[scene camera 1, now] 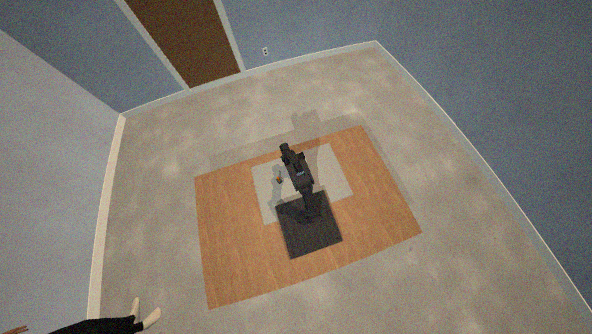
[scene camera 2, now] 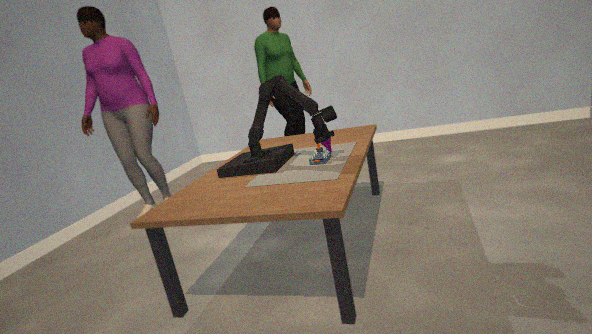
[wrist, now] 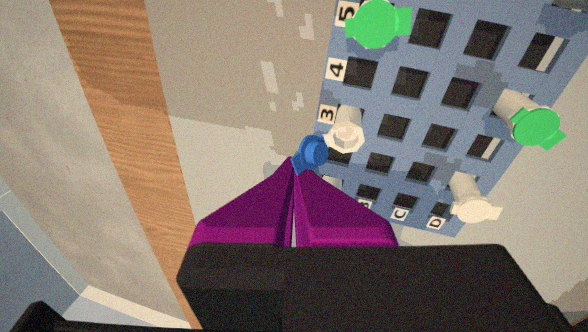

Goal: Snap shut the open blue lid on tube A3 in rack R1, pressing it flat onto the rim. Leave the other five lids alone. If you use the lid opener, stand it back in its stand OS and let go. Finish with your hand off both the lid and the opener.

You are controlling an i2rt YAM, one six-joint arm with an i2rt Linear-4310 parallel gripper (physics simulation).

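Frame: origin at the arm's base, x down, y ahead, z right, level; millimetres.
Where they show: gripper, fingertip midpoint: [scene camera 2: 331, 152] [wrist: 294, 166]; arm's base, origin of the base link: [scene camera 1: 312, 216] [scene camera 2: 257, 157].
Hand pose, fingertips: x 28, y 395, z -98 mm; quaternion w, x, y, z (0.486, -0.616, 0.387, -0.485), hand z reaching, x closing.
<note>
Things, the pixels of their top centre, and the offset from my fingertips. "pt": a spot on its surface instead. Level surfaces: height alone.
- blue rack R1, middle of its top: [wrist: 445, 144] [scene camera 2: 319, 149] dz +52, dx -34, dy -42 mm
- Tube A3, surface spot: [wrist: 350, 117] pt dz +40, dx -11, dy -16 mm
- white lid, middle of its top: [wrist: 474, 212] dz +23, dx -19, dy -76 mm
- grey mat, its level: dx +29 mm
- wooden table, its level: dx +32 mm
- small orange item, middle of its top: [scene camera 1: 277, 177] dz -90, dx -56, dy -104 mm
In the wrist view the blue rack R1 [wrist: 435, 107] lies at the right, labels 3, 4, 5 along its near edge. Tube A3 [wrist: 350, 117] stands by label 3 with its rim [wrist: 345, 137] open. Its blue lid [wrist: 313, 151] is tipped up and out beside the rim, off the mouth. My gripper [wrist: 294, 166] [scene camera 2: 327, 150] is shut and empty, its magenta fingertips right at the lid's tab, seemingly touching it. Green lids [wrist: 376, 24] [wrist: 536, 127] and a white lid [wrist: 474, 211] sit on other tubes. The lid opener is not clearly visible.
The rack stands on a grey mat [scene camera 1: 337, 177] [scene camera 2: 300, 176] on the wooden table [scene camera 1: 235, 240] [scene camera 2: 240, 202], in front of the arm's black base [scene camera 1: 310, 235] [scene camera 2: 235, 167]. A small orange item [scene camera 1: 278, 179] is on the mat beside the arm. Two people stand beyond the table.
</note>
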